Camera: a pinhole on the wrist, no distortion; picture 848 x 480 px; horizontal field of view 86.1 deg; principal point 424.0 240.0 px. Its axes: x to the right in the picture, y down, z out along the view. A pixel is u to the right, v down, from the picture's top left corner.
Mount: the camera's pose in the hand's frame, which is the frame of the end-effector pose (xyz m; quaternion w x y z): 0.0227 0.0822 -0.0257 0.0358 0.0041 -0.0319 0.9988
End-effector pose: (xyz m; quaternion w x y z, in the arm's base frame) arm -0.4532 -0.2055 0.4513 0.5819 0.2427 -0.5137 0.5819
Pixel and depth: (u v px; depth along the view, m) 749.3 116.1 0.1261
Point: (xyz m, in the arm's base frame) -0.5790 -0.3003 0.3951
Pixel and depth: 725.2 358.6 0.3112
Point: -0.5000 -0.5346 0.3876
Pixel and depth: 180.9 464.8 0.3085
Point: -0.4812 -0.3883 0.7362
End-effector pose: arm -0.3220 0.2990 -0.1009 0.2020 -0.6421 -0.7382 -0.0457
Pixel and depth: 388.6 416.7 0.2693
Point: -0.4216 0.4042 -0.2955
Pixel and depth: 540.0 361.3 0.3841
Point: -0.4351 0.3330 -0.4443
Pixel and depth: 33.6 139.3 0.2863
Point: -0.3045 0.6584 -0.2630
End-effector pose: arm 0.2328 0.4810 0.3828 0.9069 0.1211 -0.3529 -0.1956
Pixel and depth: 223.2 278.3 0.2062
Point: 0.1992 0.4568 0.5948
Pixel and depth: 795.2 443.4 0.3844
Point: -0.2356 0.5031 0.4244
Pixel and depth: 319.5 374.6 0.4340
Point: 0.0153 0.3253 0.7098
